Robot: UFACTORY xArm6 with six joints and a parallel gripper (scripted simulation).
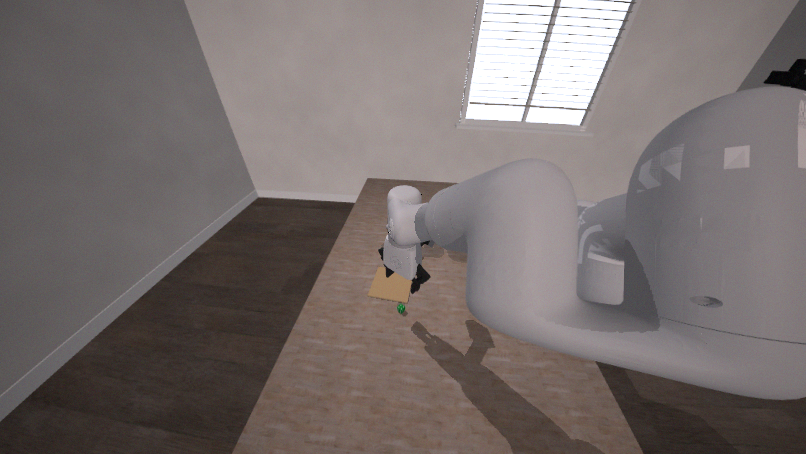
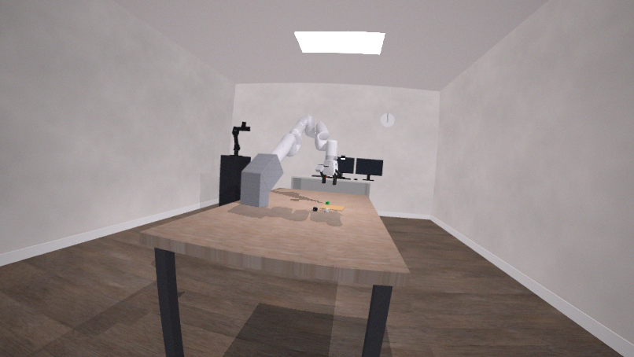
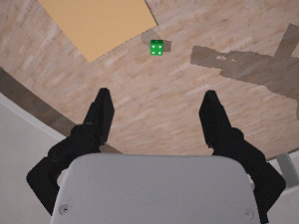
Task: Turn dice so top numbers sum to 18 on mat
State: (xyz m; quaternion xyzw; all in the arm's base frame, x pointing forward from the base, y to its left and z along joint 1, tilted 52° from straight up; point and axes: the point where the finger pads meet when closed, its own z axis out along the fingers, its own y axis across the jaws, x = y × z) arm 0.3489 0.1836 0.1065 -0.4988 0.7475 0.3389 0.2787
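Right now the green die is 140 mm below my hand. The rest, counted from my hand: black die 260 mm to the right, 140 mm below, 10 mm ahead; then mat 150 mm below, 90 mm to the right, 70 mm ahead; then white die 240 mm to the right, 140 mm below, 80 mm ahead.
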